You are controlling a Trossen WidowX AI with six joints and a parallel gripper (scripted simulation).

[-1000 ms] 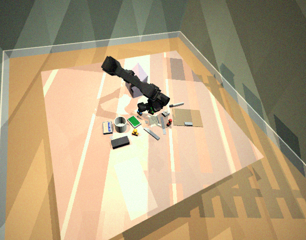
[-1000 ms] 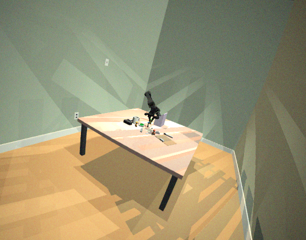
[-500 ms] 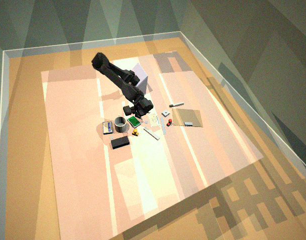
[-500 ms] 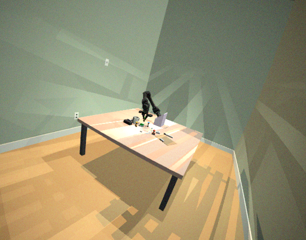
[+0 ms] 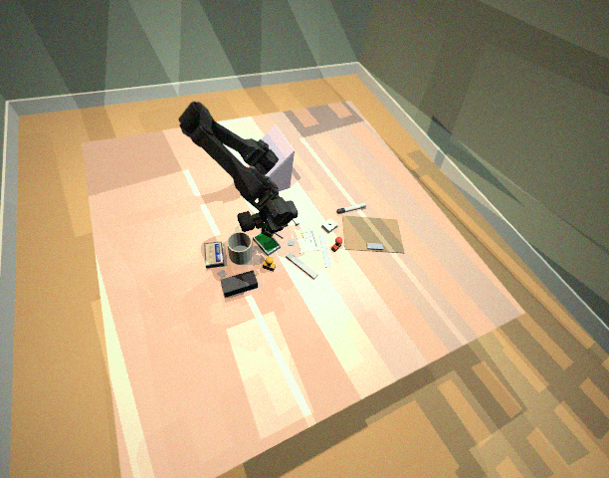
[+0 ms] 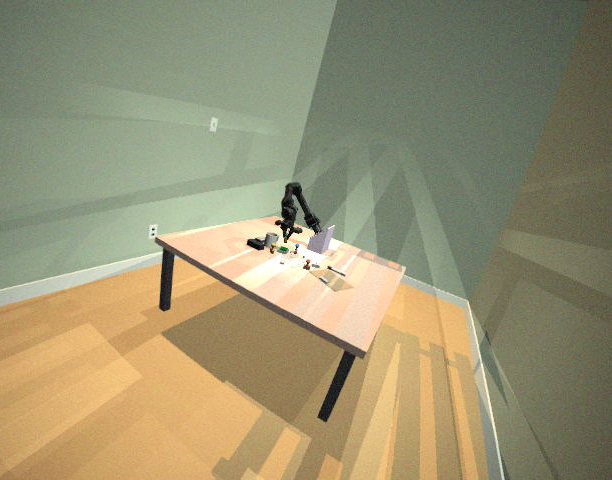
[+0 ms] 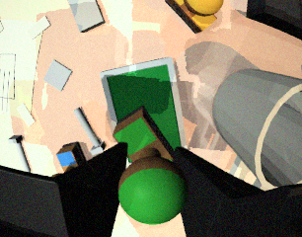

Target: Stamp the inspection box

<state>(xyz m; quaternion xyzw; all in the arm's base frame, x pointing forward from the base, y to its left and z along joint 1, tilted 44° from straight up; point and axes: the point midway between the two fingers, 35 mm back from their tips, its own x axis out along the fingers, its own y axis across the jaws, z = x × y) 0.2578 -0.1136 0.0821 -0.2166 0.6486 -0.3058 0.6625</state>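
Right now my gripper tip is 8 cm above the green ink pad. Round my gripper tip: green stamp right at my gripper tip; grey cup 10 cm to the right, 5 cm below, 2 cm behind; yellow stamp 9 cm ahead, 7 cm below, 4 cm to the right.
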